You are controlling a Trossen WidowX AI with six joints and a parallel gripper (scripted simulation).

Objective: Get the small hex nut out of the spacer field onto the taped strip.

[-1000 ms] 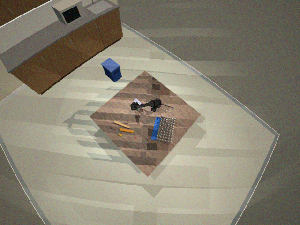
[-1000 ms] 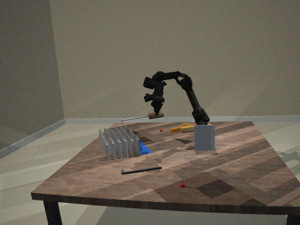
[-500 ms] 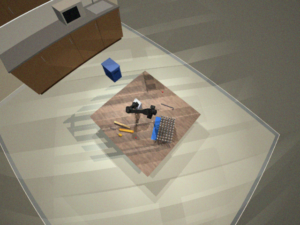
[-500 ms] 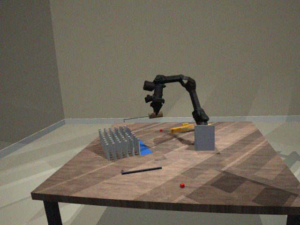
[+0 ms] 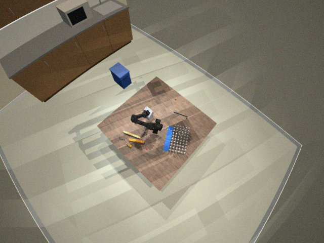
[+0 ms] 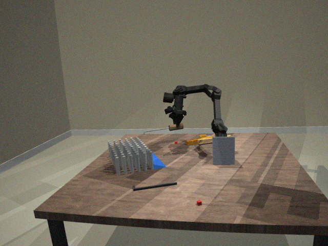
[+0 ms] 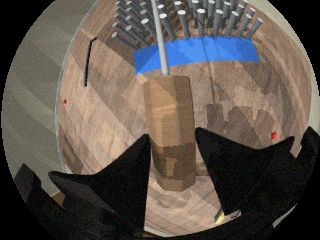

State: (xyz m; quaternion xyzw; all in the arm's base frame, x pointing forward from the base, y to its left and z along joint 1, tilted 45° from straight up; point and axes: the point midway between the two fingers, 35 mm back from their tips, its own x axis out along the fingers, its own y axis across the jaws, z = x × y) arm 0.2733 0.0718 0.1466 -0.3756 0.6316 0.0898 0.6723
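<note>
The blue taped strip lies 160 mm ahead of my gripper tip, 50 mm to the left of it and 200 mm below it. Round my gripper tip: pick tool: 90 mm ahead, 60 mm to the left.
</note>
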